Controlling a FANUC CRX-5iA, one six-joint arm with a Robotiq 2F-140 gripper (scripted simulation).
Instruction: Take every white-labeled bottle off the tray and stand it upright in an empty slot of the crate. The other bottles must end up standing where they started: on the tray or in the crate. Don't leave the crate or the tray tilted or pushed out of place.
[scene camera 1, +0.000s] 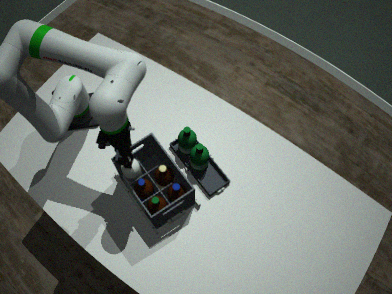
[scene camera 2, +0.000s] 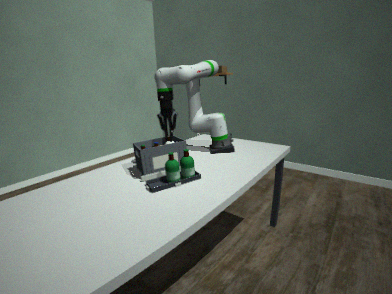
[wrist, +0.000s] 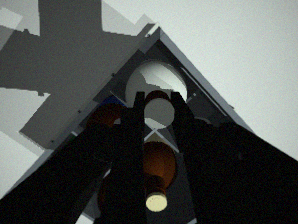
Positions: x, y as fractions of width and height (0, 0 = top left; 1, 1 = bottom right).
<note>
In view: the gripper (wrist: 0.53, 0.47), a white-labeled bottle (wrist: 0.52, 0.35) and a dark tray (scene camera 1: 0.54, 0.60).
</note>
